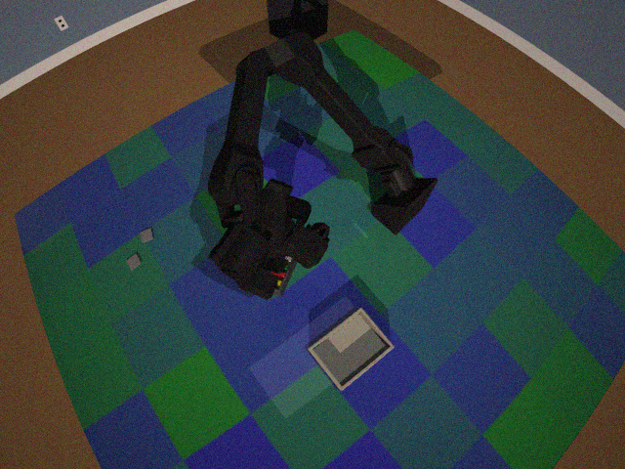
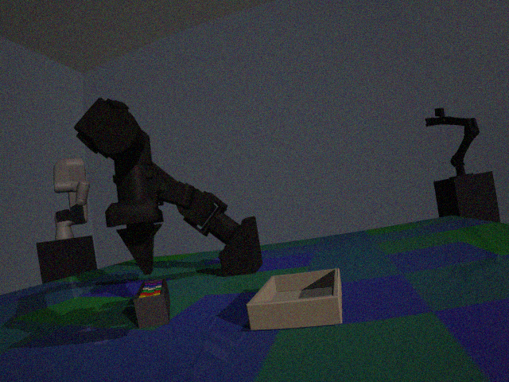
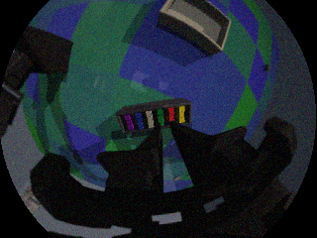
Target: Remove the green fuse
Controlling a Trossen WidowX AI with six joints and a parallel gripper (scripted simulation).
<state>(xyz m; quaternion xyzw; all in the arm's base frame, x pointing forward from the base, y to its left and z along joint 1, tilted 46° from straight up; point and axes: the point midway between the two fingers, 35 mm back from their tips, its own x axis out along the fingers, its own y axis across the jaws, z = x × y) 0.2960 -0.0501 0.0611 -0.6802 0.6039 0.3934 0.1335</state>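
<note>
My gripper tip is now 40 mm above the green fuse. From my gripper tip the other things lie so: beige tray 210 mm to the left, 60 mm below, 20 mm ahead.
</note>
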